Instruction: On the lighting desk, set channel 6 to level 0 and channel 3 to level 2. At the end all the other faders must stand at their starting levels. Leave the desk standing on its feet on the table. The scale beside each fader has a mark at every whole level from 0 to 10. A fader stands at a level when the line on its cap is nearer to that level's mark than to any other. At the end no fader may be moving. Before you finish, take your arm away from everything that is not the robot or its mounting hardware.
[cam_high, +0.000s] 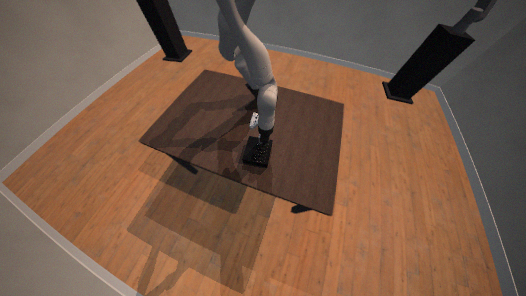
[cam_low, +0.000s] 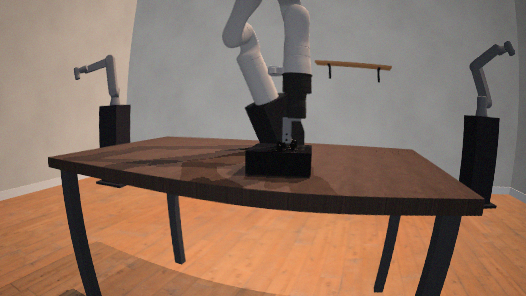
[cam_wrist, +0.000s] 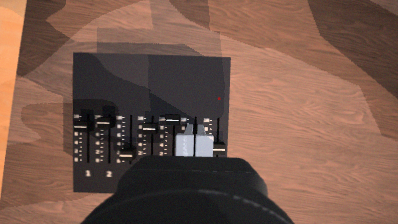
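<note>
Now: hand 20 mm short of the channel 5 fader cap, 10 mm to the left of it and 10 mm above it. Round my hand: channel 4 fader cap: 40 mm ahead, 10 mm below; then channel 6 fader cap: 20 mm to the left, 10 mm below; then channel 3 fader cap: 70 mm ahead, 20 mm to the left, 10 mm below.
</note>
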